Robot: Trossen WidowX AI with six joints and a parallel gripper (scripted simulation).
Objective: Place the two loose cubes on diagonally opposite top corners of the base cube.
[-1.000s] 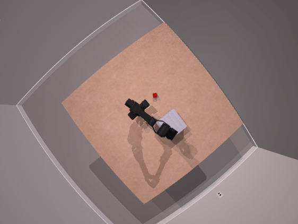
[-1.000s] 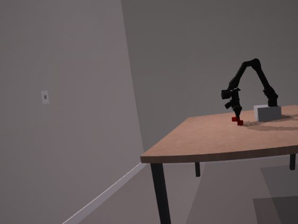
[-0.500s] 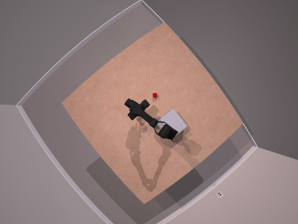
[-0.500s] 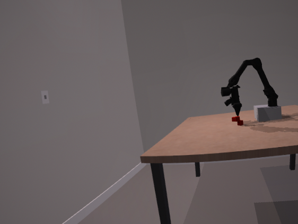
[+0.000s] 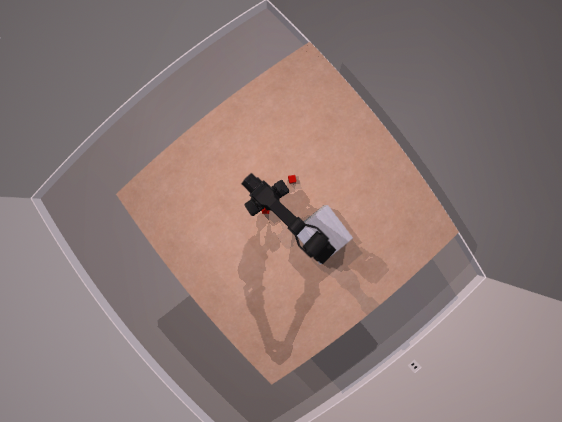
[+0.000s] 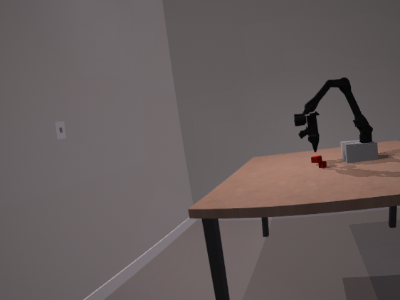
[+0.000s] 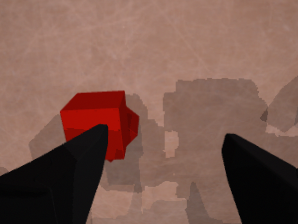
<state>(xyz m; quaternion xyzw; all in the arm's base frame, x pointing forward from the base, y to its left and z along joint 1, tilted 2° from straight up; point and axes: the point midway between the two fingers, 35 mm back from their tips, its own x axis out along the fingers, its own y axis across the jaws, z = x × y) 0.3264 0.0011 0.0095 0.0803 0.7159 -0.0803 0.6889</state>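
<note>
Now: gripper tip 4 cm to the right of the red cube, 4 cm above it and 1 cm past it.
</note>
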